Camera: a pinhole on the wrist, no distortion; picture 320 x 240 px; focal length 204.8 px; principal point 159.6 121.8 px. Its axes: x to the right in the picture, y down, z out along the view. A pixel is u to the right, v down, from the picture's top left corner.
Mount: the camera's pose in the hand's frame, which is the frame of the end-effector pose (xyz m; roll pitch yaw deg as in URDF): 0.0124 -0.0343 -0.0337 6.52 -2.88 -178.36
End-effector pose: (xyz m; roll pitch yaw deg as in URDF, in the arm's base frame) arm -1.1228 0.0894 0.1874 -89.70 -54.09 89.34
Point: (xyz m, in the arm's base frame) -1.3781 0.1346 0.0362
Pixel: 241.5 34.0
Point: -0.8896 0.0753 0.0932
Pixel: behind the camera
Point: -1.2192 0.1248 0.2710
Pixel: 54.5 127.8
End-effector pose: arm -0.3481 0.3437 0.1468 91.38 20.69 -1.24
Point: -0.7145 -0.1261 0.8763
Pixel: outside the picture
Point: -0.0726 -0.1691 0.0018
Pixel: 56.0 144.0
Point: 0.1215 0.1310 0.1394
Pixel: outside the picture
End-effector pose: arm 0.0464 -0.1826 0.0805 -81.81 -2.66 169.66
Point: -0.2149 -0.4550 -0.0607
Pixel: 56.8 16.3
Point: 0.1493 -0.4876 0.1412
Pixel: 278.2 137.3
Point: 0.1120 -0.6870 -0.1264
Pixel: 237.3 21.0
